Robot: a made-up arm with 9 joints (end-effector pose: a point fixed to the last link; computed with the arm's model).
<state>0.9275 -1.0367 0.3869 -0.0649 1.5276 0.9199 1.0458 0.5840 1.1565</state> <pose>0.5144 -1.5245 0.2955 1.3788 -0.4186 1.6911</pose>
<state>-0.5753 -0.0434 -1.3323 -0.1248 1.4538 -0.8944 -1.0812 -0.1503 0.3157</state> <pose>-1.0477 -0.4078 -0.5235 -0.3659 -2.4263 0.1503</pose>
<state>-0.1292 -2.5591 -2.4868 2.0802 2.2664 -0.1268 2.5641 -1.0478 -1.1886</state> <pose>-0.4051 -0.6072 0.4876 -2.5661 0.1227 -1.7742</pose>
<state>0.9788 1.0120 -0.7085 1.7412 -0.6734 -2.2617 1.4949 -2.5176 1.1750</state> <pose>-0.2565 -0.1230 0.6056 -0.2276 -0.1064 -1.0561</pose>
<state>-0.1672 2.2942 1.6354 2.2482 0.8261 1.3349 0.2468 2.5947 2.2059</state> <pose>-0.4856 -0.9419 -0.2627 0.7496 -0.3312 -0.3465</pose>
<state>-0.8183 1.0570 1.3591 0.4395 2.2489 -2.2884 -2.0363 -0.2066 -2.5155</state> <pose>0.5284 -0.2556 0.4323 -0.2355 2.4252 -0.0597</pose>
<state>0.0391 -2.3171 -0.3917 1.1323 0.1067 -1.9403 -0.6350 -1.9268 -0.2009</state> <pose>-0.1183 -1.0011 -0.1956 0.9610 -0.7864 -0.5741</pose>
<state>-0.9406 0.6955 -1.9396 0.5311 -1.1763 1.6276 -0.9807 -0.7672 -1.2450</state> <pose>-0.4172 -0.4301 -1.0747 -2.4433 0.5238 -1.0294</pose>
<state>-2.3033 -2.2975 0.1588 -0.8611 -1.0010 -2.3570 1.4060 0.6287 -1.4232</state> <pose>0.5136 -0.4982 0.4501 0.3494 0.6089 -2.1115</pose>
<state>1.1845 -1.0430 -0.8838 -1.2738 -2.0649 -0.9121 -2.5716 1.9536 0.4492</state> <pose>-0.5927 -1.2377 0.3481 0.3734 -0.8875 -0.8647</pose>
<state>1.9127 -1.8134 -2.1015 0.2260 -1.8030 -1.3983 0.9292 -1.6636 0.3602</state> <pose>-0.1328 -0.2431 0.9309 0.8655 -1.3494 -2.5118</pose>
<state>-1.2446 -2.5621 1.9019 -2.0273 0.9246 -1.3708 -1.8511 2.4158 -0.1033</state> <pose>0.3438 0.3083 -0.0450 -1.7512 -0.0514 1.5509</pose>
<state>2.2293 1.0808 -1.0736 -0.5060 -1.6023 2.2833 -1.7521 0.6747 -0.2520</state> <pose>0.7710 -0.2416 0.4036 0.8367 2.0521 -1.9463</pose>
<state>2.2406 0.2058 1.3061 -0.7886 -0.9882 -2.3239 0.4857 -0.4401 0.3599</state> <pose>-0.2017 -0.8350 0.0472 0.1482 -0.8379 -0.6078</pose>
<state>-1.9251 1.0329 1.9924 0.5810 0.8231 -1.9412 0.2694 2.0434 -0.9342</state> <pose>0.2334 -0.6247 0.2905 1.6331 -0.3587 -1.6999</pose>
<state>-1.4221 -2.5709 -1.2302 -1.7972 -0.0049 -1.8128 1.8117 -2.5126 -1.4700</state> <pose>0.3051 -0.1246 -0.5276 -1.7285 -0.2914 -1.5659</pose>
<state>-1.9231 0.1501 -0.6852 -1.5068 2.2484 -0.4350 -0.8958 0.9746 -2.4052</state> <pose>0.0018 -0.9959 -0.4205 -0.3635 -0.1440 -0.1717</pose>
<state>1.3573 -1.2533 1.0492 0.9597 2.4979 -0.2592 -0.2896 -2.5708 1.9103</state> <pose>0.4707 -1.0082 -0.1022 0.0261 0.6952 -0.8512</pose>
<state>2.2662 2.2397 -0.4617 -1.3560 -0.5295 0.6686 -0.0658 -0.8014 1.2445</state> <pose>0.0186 0.6606 -0.0258 -0.7764 -2.7905 0.4365</pose>
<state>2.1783 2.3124 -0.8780 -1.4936 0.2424 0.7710 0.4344 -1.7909 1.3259</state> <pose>0.4430 0.8131 0.5679 -1.3009 -0.6521 0.3975</pose>
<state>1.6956 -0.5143 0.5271 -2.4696 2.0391 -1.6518 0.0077 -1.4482 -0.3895</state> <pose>-0.1021 -0.8217 0.2759 0.4471 -0.9156 -1.3071</pose>
